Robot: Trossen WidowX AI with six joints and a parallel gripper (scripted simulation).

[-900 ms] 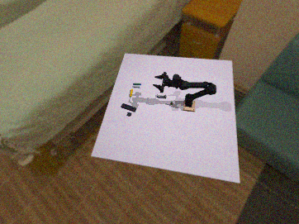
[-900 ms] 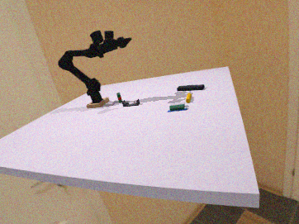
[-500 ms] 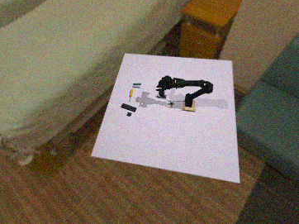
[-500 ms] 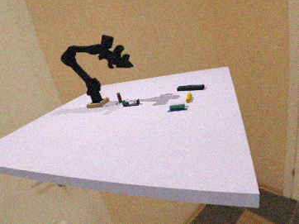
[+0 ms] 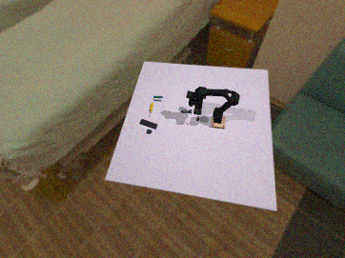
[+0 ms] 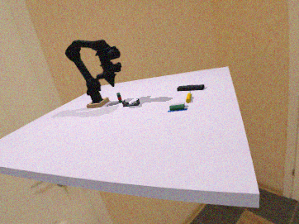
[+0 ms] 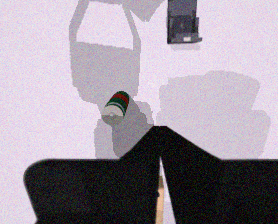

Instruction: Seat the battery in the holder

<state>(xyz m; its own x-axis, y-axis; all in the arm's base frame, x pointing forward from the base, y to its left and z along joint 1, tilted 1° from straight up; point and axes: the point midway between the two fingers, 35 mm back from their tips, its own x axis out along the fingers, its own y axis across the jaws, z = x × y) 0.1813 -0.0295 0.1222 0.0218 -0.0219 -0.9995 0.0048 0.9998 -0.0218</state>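
Right now the battery is 80 mm below my gripper tip, 40 mm to the left of it and 10 mm behind it. The rest, counted from my gripper tip: black remote (430 mm ahead, 140 mm to the left, 100 mm below); yellow screwdriver (440 mm ahead, 110 mm below).
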